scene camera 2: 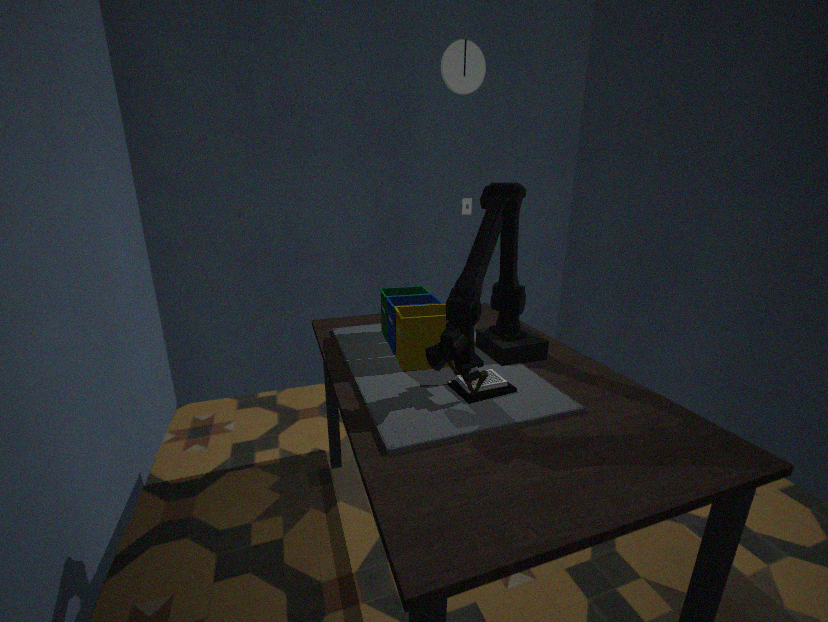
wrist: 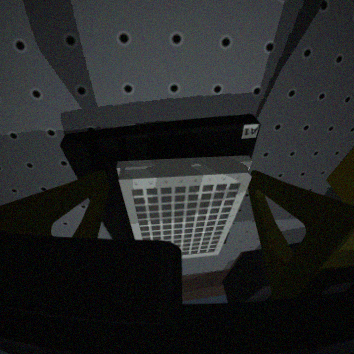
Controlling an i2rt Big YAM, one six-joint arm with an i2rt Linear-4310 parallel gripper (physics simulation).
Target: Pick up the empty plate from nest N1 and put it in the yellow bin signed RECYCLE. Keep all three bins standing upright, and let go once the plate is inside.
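Places are measured from the arm's base along level axes (x ahead, y down, z left), in metres.
Pixels of known places: gripper, between the fingertips: (scene camera 2: 466,384) (wrist: 178,177); arm's base, origin of its link: (scene camera 2: 507,333).
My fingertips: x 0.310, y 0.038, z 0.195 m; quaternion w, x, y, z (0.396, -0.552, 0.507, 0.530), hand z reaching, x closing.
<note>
Ahead of a thing's pixels: the offset from my fingertips to its top centre. Level surfaces: height alone.
The white plate @[dx -0.053, dy -0.009, dz +0.000 m] (scene camera 2: 495,379) (wrist: 185,210), with a grid of wells, lies flat in the black nest @[dx -0.049, dy +0.005, dz +0.009 m] (scene camera 2: 492,395) (wrist: 160,139). A small white label is on the nest's corner in the wrist view; I cannot read it surely. My gripper (scene camera 2: 476,384) (wrist: 178,177) is open and empty, low at the plate, with one yellowish finger beside each long side of it. The exact finger height is hard to tell in the dim light. The yellow bin @[dx +0.011, dy -0.160, dz -0.232 m] (scene camera 2: 417,341) (wrist: 346,175) stands upright close behind the nest; its sign does not show. The gripper body hides the plate's lower end in the wrist view.
The blue bin @[dx -0.016, dy -0.160, dz -0.363 m] (scene camera 2: 413,300) and green bin @[dx -0.042, dy -0.160, dz -0.490 m] (scene camera 2: 404,291) stand upright in a row behind the yellow one. The arm's base (scene camera 2: 512,346) stands to the right of the bins. A grey mat @[dy +0.020 m] (scene camera 2: 415,428) (wrist: 175,65) with holes lies under nest and bins on the brown table @[dy +0.033 m] (scene camera 2: 568,468).
</note>
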